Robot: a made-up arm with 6 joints. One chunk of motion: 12 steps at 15 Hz.
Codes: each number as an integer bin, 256 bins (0 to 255) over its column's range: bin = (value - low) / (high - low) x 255, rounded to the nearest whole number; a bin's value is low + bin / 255 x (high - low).
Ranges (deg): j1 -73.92..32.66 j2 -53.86..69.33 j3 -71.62..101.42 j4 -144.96..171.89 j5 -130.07..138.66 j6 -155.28..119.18
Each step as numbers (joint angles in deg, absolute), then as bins.
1 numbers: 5.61 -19.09 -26.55 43.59 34.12 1.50
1 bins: 190 72 66 152 156 146
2 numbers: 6.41 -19.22 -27.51 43.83 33.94 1.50
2 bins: 192 72 65 152 156 146
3 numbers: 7.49 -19.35 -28.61 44.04 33.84 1.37
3 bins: 195 71 63 152 156 146
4 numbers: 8.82 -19.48 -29.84 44.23 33.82 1.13
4 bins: 198 71 62 152 156 145
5 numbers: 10.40 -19.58 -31.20 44.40 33.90 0.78
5 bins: 202 71 60 152 156 145
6 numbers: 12.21 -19.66 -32.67 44.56 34.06 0.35
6 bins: 206 71 57 153 156 145
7 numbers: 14.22 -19.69 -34.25 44.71 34.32 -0.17
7 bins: 211 71 55 153 156 144
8 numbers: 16.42 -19.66 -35.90 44.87 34.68 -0.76
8 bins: 216 71 53 153 156 144
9 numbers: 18.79 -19.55 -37.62 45.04 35.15 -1.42
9 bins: 222 71 50 153 157 143
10 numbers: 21.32 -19.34 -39.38 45.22 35.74 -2.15
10 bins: 228 71 48 153 157 142
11 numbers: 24.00 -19.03 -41.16 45.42 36.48 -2.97
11 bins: 234 72 45 153 158 142
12 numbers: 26.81 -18.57 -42.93 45.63 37.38 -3.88
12 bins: 241 73 42 153 159 141
